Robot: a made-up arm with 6 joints.
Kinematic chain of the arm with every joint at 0, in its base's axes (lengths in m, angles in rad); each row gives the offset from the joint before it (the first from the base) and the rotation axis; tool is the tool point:
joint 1: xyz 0 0 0.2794 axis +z
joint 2: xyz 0 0 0 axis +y
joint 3: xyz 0 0 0.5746 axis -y
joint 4: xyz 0 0 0 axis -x
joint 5: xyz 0.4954 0 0 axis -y
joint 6: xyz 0 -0.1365 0 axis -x
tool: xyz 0 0 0
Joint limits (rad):
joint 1: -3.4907..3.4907
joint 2: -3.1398..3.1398
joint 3: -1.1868..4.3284
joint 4: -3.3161..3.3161
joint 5: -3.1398..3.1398
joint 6: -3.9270..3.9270
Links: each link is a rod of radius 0.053 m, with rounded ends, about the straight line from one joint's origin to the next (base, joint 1, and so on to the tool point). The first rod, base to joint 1, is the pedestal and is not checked.
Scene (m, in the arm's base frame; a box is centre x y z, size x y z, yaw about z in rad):
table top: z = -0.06
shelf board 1: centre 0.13 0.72 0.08 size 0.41 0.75 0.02 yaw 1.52
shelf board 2: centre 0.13 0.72 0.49 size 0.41 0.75 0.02 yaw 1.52
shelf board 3: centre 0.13 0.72 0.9 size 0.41 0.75 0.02 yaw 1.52
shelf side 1: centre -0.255 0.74 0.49 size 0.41 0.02 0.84 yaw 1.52
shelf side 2: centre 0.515 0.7 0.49 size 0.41 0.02 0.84 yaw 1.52
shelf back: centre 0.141 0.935 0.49 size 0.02 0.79 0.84 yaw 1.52
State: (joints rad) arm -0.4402 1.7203 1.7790 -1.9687 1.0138 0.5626
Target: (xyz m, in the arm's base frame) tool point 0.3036 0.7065 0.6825
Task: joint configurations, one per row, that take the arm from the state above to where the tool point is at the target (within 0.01 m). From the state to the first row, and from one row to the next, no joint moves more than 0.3 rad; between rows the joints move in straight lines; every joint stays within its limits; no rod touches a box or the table.
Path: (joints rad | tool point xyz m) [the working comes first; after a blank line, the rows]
Joints at the target: -1.8485 -0.4877 3.0516 -2.3745 1.0138 0.5626
Straight joint move there: touches shelf board 3.

1: -0.6625 1.4808 2.0520 -2.0490 1.0138 0.5626 | 0.8701 -0.5991 0.4969
2: -0.8847 1.2413 2.3249 -2.1293 1.0138 0.5626 | 0.6121 -0.6334 0.8489
3: -1.1070 1.0017 2.5979 -2.2096 1.0138 0.5626 | 0.3327 -0.4832 1.0871
4: -1.3292 0.7622 2.8709 -2.2899 1.0138 0.5626 | 0.1426 -0.2029 1.1731
5: -1.5515 0.5227 3.1439 -2.3701 1.0138 0.5626 | 0.0960 0.0975 1.1062
6: -1.7737 0.2832 3.4168 -2.4504 1.0138 0.5626 | 0.1703 0.3061 0.9221
7: -1.9960 0.0437 3.6898 -2.5307 1.0138 0.5626 | 0.2860 0.3605 0.6825
8: -1.9468 -0.1335 3.4771 -2.4786 1.0138 0.5626 | 0.3044 0.4780 0.6999
9: -1.8977 -0.3106 3.2644 -2.4266 1.0138 0.5626 | 0.3104 0.5946 0.6997
10: -1.8485 -0.4877 3.0516 -2.3745 1.0138 0.5626 | 0.3036 0.7065 0.6825

